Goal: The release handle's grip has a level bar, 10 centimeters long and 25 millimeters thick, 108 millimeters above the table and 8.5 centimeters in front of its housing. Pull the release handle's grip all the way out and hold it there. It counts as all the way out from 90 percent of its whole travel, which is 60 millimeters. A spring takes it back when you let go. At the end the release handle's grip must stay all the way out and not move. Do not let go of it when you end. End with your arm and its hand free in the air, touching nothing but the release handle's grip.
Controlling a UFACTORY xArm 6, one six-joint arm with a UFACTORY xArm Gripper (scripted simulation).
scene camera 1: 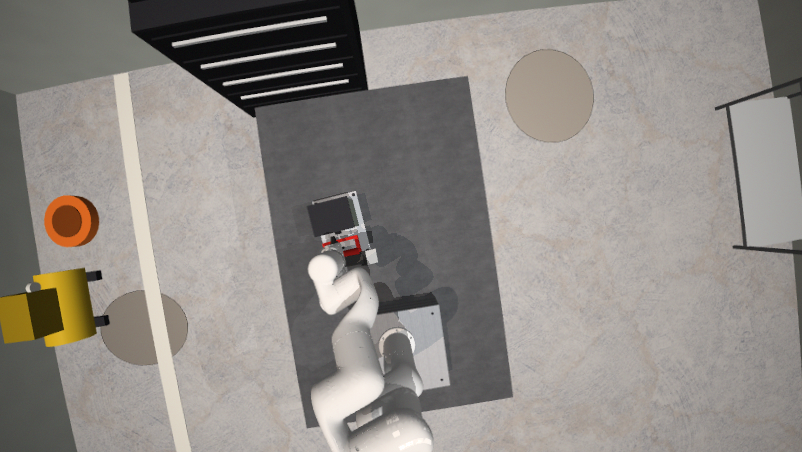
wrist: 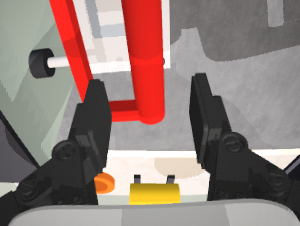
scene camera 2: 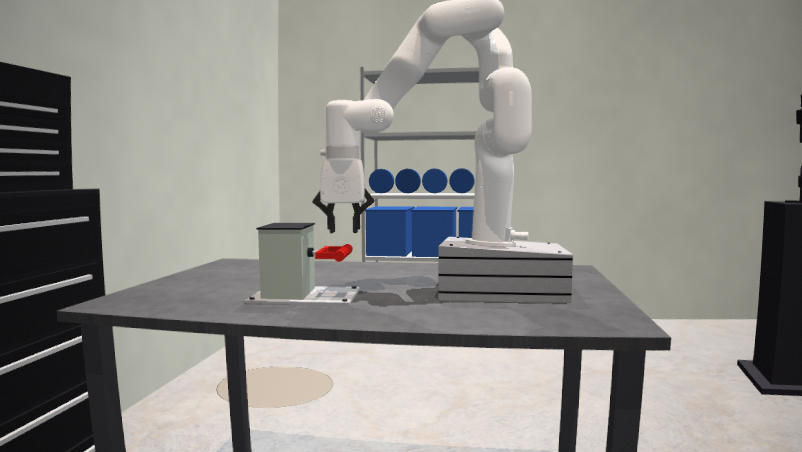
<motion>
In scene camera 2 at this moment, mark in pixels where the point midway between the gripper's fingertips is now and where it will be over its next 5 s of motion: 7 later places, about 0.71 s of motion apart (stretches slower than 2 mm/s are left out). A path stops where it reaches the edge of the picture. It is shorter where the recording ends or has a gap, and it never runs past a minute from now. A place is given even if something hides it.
My gripper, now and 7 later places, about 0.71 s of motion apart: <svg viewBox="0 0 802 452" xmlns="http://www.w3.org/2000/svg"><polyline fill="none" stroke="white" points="343,232 344,241 343,243 343,250 343,258 344,261 358,261 367,261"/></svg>
</motion>
